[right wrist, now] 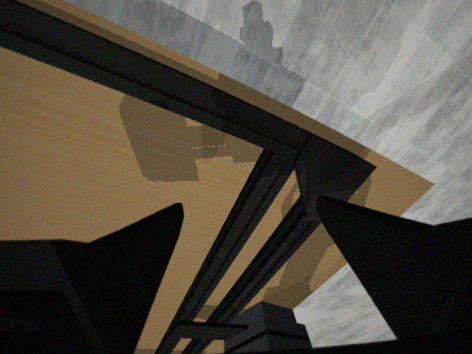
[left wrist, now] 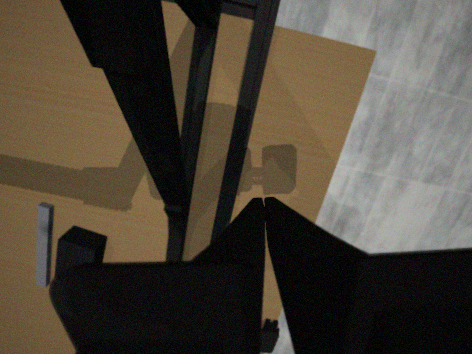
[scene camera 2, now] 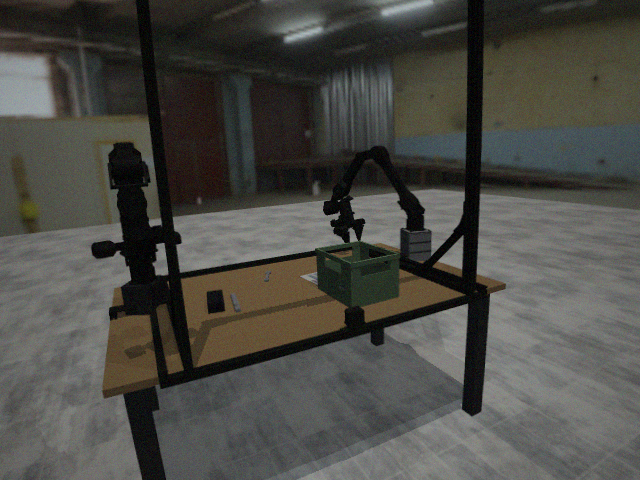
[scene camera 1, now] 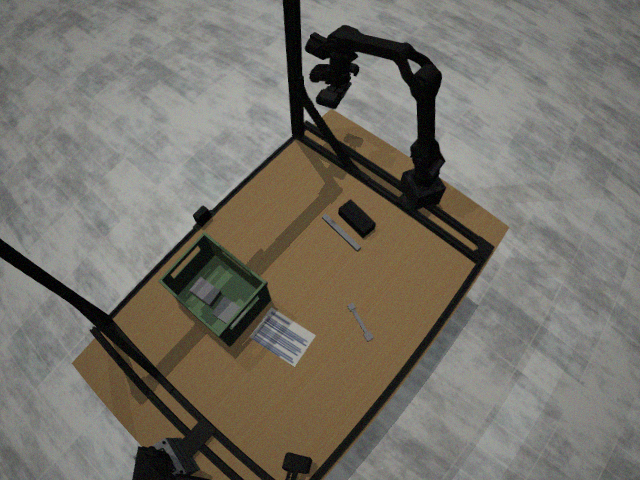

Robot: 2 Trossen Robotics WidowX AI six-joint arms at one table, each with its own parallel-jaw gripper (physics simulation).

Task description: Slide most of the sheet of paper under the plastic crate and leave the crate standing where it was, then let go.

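The white sheet of paper (scene camera 1: 283, 336) (scene camera 2: 310, 277) with blue-grey stripes lies flat on the table beside the crate, a narrow gap showing between them in scene camera 1. The green crate (scene camera 1: 235, 266) (scene camera 2: 336, 279) stands upright, with two grey blocks (scene camera 1: 204, 290) (scene camera 1: 226, 310) inside. My left gripper (scene camera 1: 330, 98) (left wrist: 263, 207) is shut and empty, high over the table's far end, well away from paper and crate. My right gripper (scene camera 2: 353, 240) (right wrist: 249, 206) is open and empty, raised above the table; it appears behind the crate in scene camera 2. Neither paper nor crate shows in the wrist views.
A black box (scene camera 1: 356, 218) (scene camera 2: 215, 301) (left wrist: 80, 247) lies beside a flat grey bar (scene camera 1: 341, 232) (scene camera 2: 235, 302) (left wrist: 45, 245). A grey wrench-like piece (scene camera 1: 360, 322) (scene camera 2: 267, 275) lies beyond the paper. Black rails border the table, and black posts (scene camera 1: 293, 67) (scene camera 2: 474, 155) rise at its ends.
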